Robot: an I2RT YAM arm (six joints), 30 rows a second.
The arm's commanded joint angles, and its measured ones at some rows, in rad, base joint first. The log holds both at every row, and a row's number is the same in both.
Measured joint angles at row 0:
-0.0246 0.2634 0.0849 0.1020 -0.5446 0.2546
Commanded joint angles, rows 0 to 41:
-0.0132 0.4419 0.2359 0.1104 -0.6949 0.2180
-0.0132 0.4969 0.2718 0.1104 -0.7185 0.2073
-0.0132 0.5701 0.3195 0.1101 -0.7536 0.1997
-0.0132 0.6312 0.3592 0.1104 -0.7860 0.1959
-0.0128 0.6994 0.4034 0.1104 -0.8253 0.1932
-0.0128 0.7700 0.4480 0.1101 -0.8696 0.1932
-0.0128 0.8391 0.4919 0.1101 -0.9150 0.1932
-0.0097 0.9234 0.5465 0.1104 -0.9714 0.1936
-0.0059 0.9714 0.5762 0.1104 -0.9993 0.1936
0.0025 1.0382 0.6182 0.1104 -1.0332 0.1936
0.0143 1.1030 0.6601 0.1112 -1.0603 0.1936
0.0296 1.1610 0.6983 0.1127 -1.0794 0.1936
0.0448 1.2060 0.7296 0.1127 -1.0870 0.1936
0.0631 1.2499 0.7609 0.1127 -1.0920 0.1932
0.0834 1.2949 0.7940 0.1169 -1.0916 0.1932
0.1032 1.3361 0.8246 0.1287 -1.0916 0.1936
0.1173 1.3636 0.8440 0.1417 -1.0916 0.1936
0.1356 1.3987 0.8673 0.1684 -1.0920 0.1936
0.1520 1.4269 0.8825 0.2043 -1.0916 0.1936
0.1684 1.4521 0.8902 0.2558 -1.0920 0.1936
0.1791 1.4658 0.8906 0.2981 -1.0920 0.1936
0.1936 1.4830 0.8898 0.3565 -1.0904 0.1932
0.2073 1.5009 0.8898 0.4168 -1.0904 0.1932
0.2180 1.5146 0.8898 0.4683 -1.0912 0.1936
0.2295 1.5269 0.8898 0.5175 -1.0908 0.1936
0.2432 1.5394 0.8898 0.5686 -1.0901 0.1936
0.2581 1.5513 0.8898 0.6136 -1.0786 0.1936
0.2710 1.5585 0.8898 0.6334 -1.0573 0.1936
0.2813 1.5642 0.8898 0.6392 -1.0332 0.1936
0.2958 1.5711 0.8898 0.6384 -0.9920 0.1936
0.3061 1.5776 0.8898 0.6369 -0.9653 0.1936
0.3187 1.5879 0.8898 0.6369 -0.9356 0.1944
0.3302 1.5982 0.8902 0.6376 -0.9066 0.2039
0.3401 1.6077 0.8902 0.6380 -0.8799 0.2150
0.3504 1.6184 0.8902 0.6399 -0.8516 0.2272
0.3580 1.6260 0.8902 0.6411 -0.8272 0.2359
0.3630 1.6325 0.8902 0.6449 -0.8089 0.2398
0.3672 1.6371 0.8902 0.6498 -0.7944 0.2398
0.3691 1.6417 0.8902 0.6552 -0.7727 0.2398
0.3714 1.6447 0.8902 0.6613 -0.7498 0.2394
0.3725 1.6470 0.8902 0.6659 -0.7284 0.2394
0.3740 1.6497 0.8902 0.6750 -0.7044 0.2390
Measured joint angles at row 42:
0.3653 1.6432 0.8742 0.6579 -0.8154 0.2268
